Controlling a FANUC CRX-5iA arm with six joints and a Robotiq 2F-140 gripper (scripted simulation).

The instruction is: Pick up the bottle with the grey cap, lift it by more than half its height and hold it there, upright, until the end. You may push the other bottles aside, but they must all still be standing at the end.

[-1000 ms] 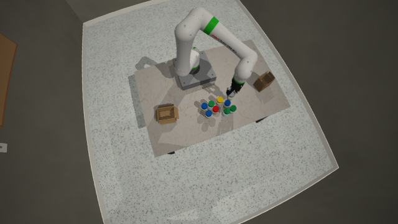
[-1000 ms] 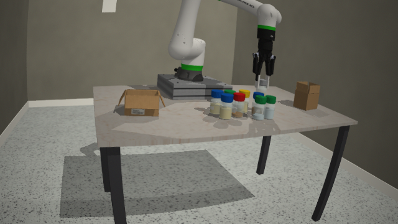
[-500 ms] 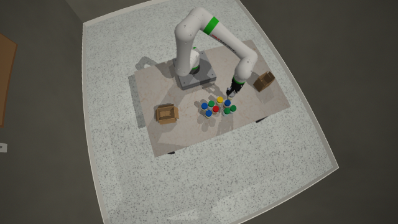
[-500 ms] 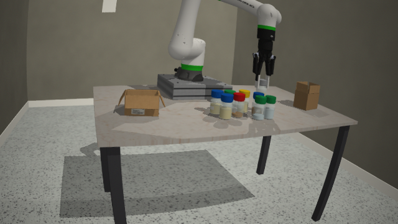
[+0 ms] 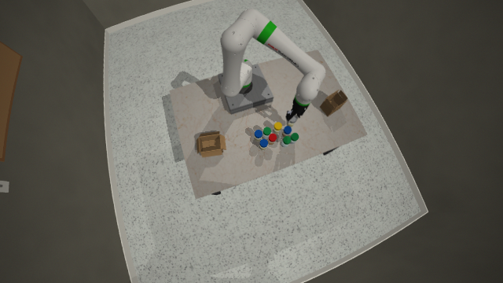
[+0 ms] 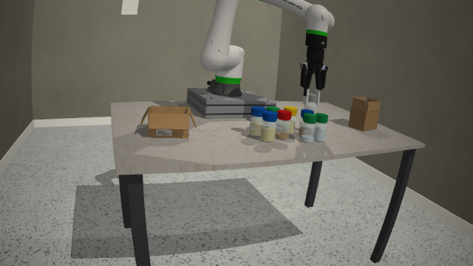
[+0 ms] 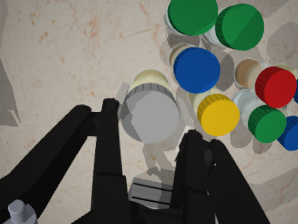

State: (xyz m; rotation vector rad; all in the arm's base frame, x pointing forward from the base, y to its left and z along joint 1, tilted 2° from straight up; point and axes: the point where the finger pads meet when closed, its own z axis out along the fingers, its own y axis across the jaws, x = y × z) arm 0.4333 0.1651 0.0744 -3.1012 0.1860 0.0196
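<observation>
The blue-capped bottle lies 4 cm ahead of my hand, 5 cm to the right of it and 10 cm below it. Round my hand: yellow-capped bottle (1 cm behind, 10 cm to the right, 10 cm below); then red-capped bottle (4 cm ahead, 17 cm to the right, 10 cm below); then green-capped bottle (2 cm behind, 18 cm to the right, 10 cm below).
</observation>
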